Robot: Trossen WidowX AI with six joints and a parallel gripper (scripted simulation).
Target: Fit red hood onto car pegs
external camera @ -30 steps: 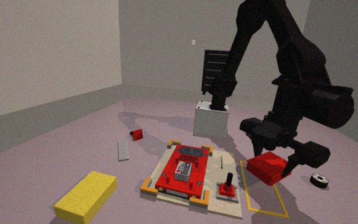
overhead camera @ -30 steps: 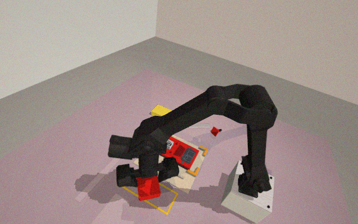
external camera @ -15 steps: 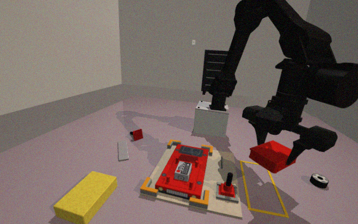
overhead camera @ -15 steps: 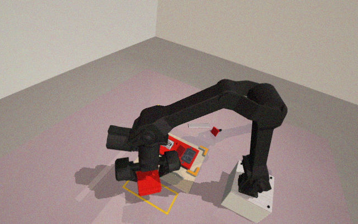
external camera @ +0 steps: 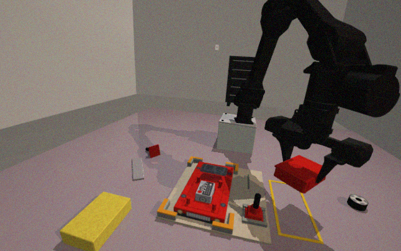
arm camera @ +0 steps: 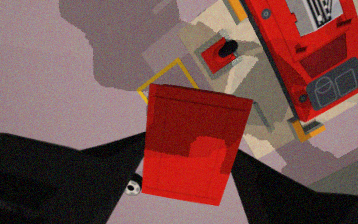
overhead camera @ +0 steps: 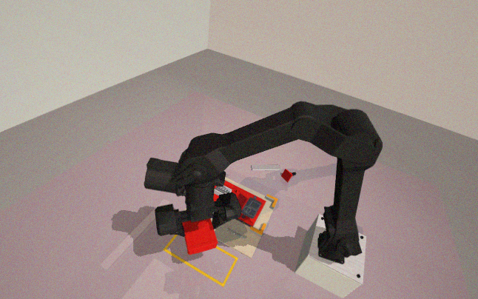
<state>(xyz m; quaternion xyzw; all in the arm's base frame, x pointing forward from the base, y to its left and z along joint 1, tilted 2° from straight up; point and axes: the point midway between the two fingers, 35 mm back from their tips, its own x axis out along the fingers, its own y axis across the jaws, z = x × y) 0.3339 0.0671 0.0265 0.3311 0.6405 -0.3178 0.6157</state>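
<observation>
My gripper tip is now 200 mm to the left of the grey engine block and 80 mm above it. Also, from my gripper tip: black-knobbed stand 90 mm to the right, 70 mm below, 30 mm ahead; then red hood 10 mm above; then black wheel 180 mm to the left, 90 mm below, 30 mm behind.
</observation>
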